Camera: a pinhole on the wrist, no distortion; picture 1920 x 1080 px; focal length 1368.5 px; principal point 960.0 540.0 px. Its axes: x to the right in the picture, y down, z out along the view. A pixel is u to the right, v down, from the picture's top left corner.
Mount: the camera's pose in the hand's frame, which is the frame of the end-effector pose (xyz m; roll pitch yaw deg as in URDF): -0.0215 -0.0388 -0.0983 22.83 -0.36 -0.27
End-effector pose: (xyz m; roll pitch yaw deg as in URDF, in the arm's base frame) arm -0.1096 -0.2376 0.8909 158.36 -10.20 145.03
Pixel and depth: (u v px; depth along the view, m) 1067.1 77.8 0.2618
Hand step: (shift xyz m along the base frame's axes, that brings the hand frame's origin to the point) -0.1192 -0.1194 -0.1807
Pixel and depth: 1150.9 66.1 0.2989
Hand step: -0.1506 -0.1169 -0.2133
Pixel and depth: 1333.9 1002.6 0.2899
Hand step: -0.0650 0.0692 -0.2021
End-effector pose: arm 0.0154 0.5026 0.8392 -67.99 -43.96 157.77
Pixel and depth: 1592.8 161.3 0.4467
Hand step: 0.0910 -0.1719 0.4161
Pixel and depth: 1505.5 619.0 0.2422
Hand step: 0.0256 -0.0929 0.1665
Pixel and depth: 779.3 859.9 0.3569
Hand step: 0.0924 -0.2603 0.0883
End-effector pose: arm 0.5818 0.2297 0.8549 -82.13 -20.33 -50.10
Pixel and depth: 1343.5 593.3 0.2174
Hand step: 0.0622 0.0642 0.1341
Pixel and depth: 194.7 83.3 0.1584
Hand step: -0.0960 0.1242 0.1027
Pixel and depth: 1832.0 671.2 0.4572
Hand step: 0.3519 0.0693 0.3010
